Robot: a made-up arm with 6 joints.
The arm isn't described. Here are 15 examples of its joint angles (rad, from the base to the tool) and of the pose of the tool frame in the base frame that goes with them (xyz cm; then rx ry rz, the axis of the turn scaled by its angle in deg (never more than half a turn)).
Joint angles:
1: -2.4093 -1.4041 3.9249 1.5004 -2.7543 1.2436
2: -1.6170 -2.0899 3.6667 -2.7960 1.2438 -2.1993
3: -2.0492 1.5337 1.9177 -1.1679 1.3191 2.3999
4: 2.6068 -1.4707 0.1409 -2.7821 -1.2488 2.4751
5: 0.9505 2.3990 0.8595 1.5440 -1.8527 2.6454
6: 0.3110 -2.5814 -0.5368 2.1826 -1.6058 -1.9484
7: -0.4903 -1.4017 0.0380 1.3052 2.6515 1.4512
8: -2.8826 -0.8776 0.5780 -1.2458 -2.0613 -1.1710
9: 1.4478 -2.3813 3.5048 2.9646 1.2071 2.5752
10: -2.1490 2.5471 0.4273 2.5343 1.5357 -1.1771
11: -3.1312 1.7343 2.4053 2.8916 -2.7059 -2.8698
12: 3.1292 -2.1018 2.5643 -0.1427 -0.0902 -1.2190
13: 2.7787 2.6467 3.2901 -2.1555 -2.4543 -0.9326
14: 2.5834 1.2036 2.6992 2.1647 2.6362 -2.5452
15: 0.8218 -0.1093 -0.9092 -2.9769 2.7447 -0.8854
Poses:
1: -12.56 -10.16 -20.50 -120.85 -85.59 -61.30
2: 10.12 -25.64 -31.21 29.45 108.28 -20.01
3: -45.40 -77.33 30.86 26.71 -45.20 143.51
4: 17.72 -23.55 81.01 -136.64 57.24 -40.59
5: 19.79 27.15 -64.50 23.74 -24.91 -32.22
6: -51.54 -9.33 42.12 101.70 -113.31 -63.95
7: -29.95 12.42 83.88 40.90 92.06 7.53
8: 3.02 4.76 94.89 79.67 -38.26 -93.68
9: -7.22 37.89 -25.38 -34.44 93.59 40.05
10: 13.45 2.59 -62.23 88.06 -5.02 32.35
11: -74.33 -12.40 52.60 150.83 13.44 -16.52
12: 29.79 11.51 -58.05 -82.08 59.03 70.80
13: -66.31 18.09 20.04 93.01 -37.44 -48.53
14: -22.08 5.87 89.02 65.78 48.21 -114.64
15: 17.01 35.68 1.32 6.29 -71.14 -103.26
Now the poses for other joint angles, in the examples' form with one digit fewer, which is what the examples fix.
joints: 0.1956 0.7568 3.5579 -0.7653 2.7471 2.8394
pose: -32.1 -15.2 66.6 141.1 4.5 -46.8
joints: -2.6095 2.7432 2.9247 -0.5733 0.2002 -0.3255
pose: -67.3 -27.9 -5.0 -9.3 -72.0 -131.3
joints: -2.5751 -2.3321 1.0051 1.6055 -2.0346 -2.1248
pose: 66.3 41.7 -26.4 -40.0 -150.4 57.4
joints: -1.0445 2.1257 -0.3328 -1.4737 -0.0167 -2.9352
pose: -16.0 25.2 -27.1 6.5 83.0 75.4
